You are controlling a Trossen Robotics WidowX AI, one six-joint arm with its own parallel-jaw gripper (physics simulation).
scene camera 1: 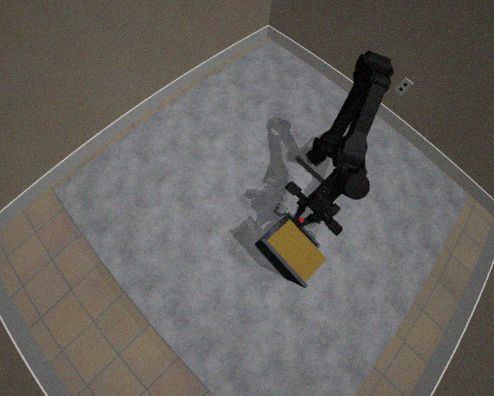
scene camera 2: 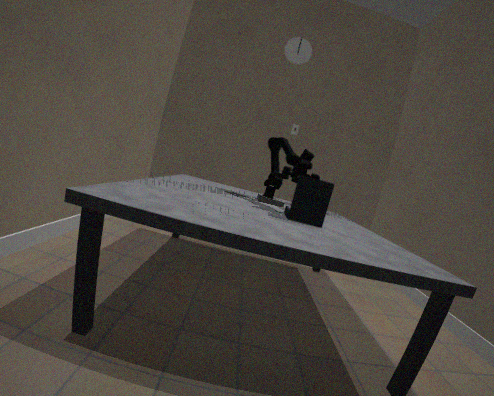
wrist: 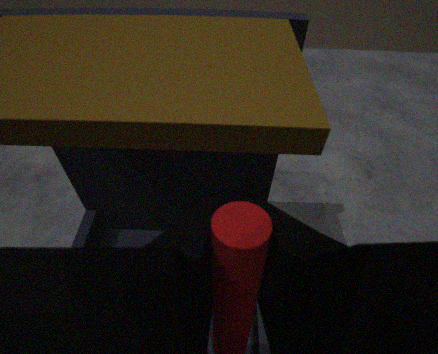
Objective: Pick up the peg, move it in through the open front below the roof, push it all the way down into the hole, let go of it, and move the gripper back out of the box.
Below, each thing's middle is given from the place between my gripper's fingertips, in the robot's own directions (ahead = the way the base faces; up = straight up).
Right now the yellow roof (scene camera 1: 298, 251) is 3 cm ahead of my hand, 5 cm to the left of it and 4 cm above it. Also, from my hand: box (scene camera 1: 263, 245) 4 cm to the left, 6 cm below.
